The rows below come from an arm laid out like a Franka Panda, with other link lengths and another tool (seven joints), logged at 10 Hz.
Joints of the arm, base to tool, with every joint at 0 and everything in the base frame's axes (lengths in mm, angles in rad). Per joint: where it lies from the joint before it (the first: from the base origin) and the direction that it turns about. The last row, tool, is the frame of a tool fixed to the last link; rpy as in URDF.
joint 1: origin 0 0 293 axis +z
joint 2: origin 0 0 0 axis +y
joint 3: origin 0 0 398.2 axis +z
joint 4: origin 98.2 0 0 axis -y
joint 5: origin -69.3 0 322.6 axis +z
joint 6: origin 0 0 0 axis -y
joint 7: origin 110.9 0 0 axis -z
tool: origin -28 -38 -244.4 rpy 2.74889 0 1.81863
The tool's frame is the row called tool.
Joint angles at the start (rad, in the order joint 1, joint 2, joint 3, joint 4, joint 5, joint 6, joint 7):
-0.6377, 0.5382, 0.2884, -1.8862, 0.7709, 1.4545, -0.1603
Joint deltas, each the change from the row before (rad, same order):
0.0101, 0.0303, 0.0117, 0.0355, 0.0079, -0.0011, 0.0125
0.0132, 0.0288, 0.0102, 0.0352, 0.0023, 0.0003, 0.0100
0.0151, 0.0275, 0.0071, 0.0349, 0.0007, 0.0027, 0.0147
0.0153, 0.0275, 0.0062, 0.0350, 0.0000, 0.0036, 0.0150
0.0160, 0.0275, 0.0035, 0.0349, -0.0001, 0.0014, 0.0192
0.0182, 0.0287, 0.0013, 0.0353, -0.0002, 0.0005, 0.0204
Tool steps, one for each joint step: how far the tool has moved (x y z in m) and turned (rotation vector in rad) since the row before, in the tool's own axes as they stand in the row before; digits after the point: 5 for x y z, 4 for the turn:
0.00501, 0.01054, 0.00789, 0.0096, 0.0095, -0.0027
0.00398, 0.00996, 0.00835, 0.0111, 0.0038, -0.0076
0.00326, 0.01014, 0.00807, 0.0080, -0.0015, -0.0034
0.00277, 0.01024, 0.00808, 0.0065, -0.0025, -0.0028
0.00227, 0.00964, 0.00775, 0.0070, -0.0041, 0.0031
0.00165, 0.00942, 0.00852, 0.0083, -0.0053, 0.0056

